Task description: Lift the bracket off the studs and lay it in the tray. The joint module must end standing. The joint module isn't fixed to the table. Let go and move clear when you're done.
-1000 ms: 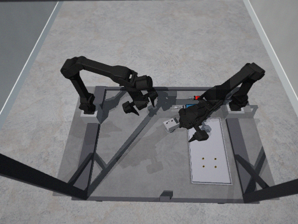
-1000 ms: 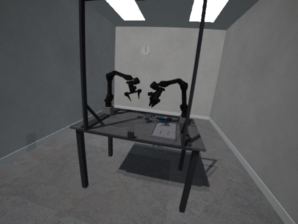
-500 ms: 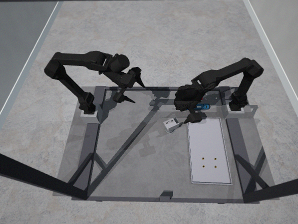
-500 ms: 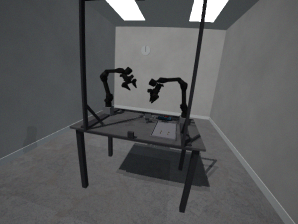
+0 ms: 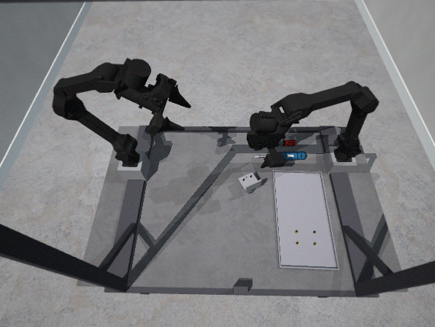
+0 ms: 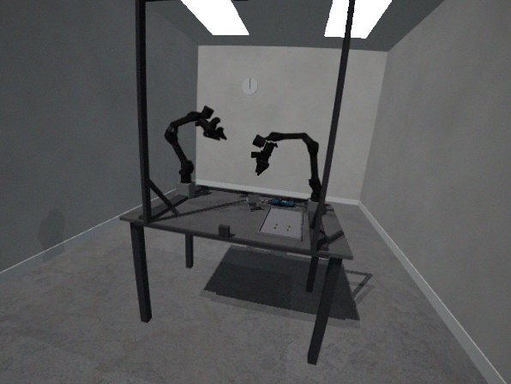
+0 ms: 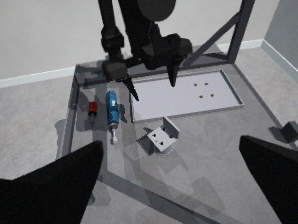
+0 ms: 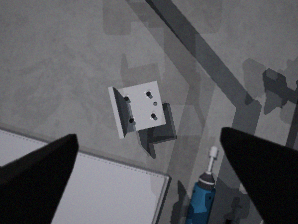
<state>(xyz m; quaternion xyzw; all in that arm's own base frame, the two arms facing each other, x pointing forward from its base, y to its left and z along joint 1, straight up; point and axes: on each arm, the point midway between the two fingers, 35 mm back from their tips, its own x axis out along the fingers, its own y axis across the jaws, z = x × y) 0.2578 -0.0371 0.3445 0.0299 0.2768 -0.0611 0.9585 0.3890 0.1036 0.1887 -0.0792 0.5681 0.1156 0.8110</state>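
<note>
Right now my right hand is 200 mm above the grey bracket, 30 mm to the right of it and 10 mm past it. From my right hand the other things lie so: tray 270 mm below, 190 mm to the right, 150 mm behind; round joint module 240 mm below, 30 mm to the left, 10 mm behind; small red tool 260 mm below, 220 mm ahead, 180 mm to the right.
</note>
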